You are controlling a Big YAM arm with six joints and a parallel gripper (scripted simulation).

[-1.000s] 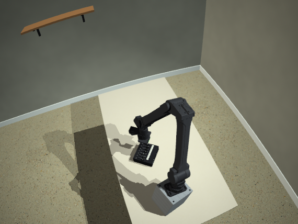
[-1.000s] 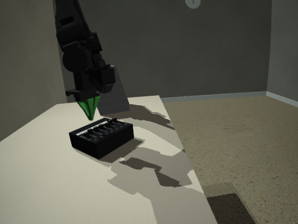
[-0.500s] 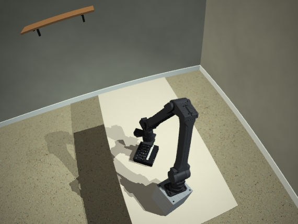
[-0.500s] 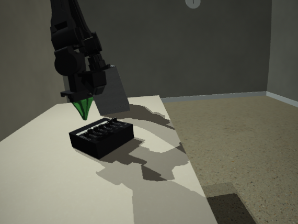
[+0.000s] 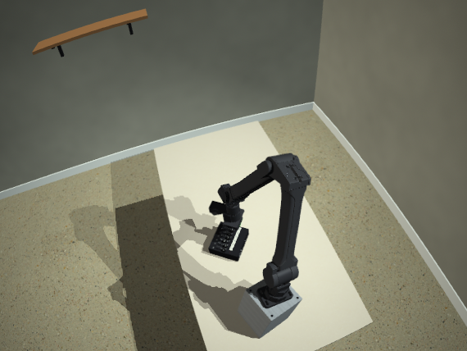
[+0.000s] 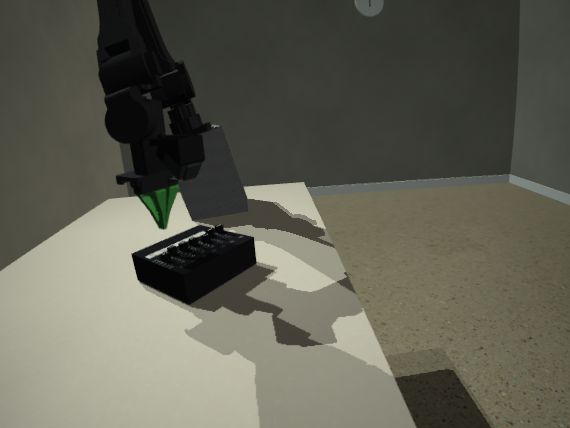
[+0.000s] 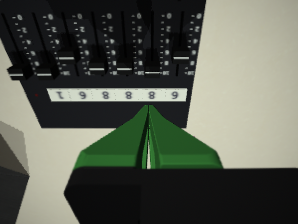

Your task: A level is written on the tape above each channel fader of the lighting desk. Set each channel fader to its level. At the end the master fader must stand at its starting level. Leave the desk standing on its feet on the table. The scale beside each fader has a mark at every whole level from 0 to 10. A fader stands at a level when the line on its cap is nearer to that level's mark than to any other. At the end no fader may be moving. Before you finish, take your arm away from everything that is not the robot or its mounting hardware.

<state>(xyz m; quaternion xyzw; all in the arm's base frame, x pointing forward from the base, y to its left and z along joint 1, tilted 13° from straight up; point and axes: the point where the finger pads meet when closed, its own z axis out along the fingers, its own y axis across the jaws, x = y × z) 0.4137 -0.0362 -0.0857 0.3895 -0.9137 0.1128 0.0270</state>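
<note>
My hand is 2 cm short of the channel 2 fader, 1 cm to the right of it and 4 cm above it. Round my hand: master fader cap 7 cm behind, 9 cm to the left, 4 cm below; then channel 1 fader cap 4 cm ahead, 1 cm to the left, 4 cm below.
</note>
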